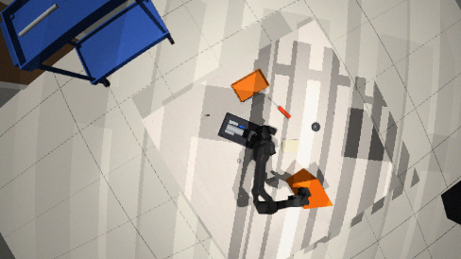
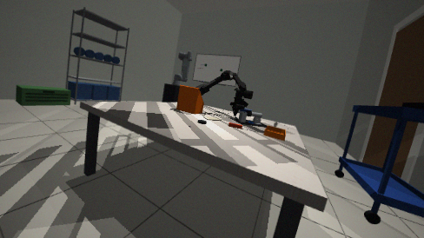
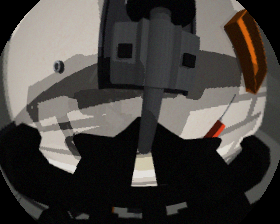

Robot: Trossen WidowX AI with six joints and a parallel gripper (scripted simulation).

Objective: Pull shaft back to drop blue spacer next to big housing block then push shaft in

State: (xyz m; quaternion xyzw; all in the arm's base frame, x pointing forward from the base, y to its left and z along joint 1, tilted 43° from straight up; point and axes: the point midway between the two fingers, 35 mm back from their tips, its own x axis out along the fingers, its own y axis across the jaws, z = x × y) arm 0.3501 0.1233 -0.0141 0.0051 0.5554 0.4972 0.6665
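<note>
Now: the grey shaft 60 mm ahead of my gripper tip, 50 mm to the left of it and 40 mm above it. The rest, counted from my gripper tip: orange tray (330 mm ahead, 80 mm to the right, 40 mm below).
</note>
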